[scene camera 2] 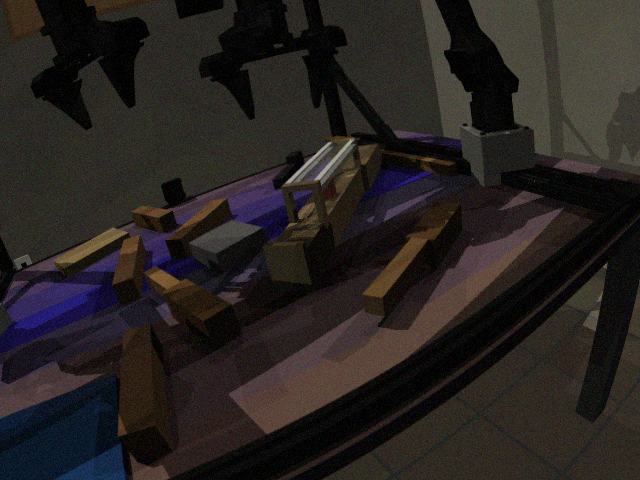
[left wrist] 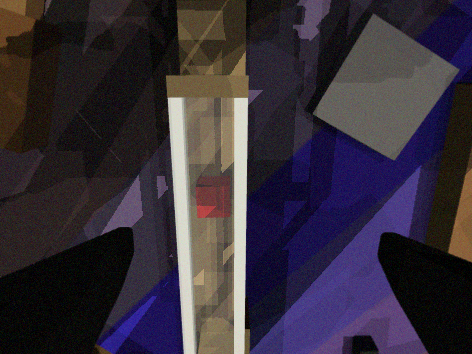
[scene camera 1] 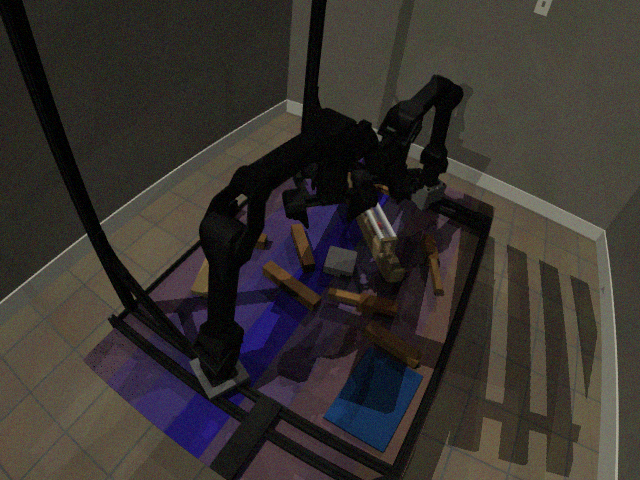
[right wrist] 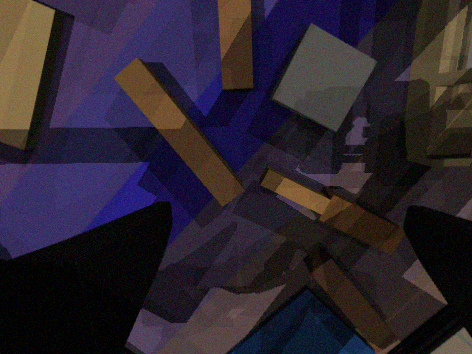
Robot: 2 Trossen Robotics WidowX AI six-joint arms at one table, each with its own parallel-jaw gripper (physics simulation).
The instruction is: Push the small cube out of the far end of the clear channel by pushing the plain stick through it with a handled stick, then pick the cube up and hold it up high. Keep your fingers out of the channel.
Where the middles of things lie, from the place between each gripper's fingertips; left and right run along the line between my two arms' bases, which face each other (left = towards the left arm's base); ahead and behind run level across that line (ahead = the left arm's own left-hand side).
Labels:
Now: the grey block [scene camera 2: 223,248] 10 mm behind my right hand, 100 mm to the left of it and 220 mm below it. Round my right hand: wooden base [scene camera 2: 296,260] (50 mm behind, 290 mm to the left, 190 mm below); clear channel [scene camera 2: 336,163] (20 mm behind, 270 mm to the left, 170 mm below); blue pad [scene camera 2: 80,427] (300 mm ahead, 140 mm to the right, 230 mm below).
Right now the clear channel is 100 mm below my left hand, 50 mm to the left of it and 30 mm behind it. From my left hand the other things lie so: wooden base 130 mm below, 70 mm to the left, 70 mm behind; grey block 160 mm below, 120 mm to the right, 20 mm behind; blue pad 360 mm to the right, 280 mm ahead, 170 mm below.

